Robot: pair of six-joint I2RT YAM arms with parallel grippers.
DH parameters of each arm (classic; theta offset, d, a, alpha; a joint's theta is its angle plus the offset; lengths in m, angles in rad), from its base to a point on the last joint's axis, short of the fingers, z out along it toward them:
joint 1: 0 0.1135 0.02 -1.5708
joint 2: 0 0 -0.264 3.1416
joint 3: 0.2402 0 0.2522 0
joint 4: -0.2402 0 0.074 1.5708
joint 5: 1.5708 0 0 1.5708
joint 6: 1.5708 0.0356 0 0
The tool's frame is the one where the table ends.
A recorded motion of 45 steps. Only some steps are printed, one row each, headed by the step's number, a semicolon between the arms.
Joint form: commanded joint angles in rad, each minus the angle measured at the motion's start. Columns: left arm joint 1, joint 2, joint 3, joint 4, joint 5, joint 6; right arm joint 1, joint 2, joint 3, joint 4, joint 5, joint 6.
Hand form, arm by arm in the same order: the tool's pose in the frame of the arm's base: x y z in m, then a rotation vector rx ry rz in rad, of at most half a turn. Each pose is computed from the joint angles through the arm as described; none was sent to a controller.
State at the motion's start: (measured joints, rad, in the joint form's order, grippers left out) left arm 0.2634 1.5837 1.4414 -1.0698 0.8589 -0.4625; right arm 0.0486 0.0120 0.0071 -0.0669 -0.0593 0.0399
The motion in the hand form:
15: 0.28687 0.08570 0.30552 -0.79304 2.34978 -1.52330; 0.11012 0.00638 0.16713 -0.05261 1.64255 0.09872
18: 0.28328 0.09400 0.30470 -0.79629 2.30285 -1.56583; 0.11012 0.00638 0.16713 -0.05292 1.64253 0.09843
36: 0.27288 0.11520 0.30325 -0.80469 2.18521 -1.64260; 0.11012 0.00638 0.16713 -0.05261 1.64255 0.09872
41: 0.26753 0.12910 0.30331 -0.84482 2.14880 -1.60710; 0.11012 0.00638 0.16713 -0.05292 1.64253 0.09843
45: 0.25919 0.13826 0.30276 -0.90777 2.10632 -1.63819; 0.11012 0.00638 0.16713 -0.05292 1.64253 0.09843
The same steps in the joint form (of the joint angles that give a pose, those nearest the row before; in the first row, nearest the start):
15: 0.1331 -0.0145 -0.0561 -0.0206 0.2422 0.0252; -0.0091 -0.0054 -0.0015 -0.0039 0.0023 -0.0114
18: 0.1659 -0.0145 -0.0641 -0.0206 0.2880 0.0389; -0.0091 -0.0054 -0.0015 -0.0039 0.0023 -0.0118
36: 0.2502 -0.0145 -0.0805 -0.0244 0.3876 0.0770; -0.0091 -0.0054 -0.0015 -0.0039 0.0023 -0.0114
41: 0.2998 -0.0145 -0.0805 -0.0145 0.3822 0.0771; -0.0091 -0.0054 -0.0015 -0.0039 0.0023 -0.0118
45: 0.3426 -0.0145 -0.0828 -0.0503 0.4086 0.0778; -0.0091 -0.0054 -0.0015 -0.0039 0.0023 -0.0118

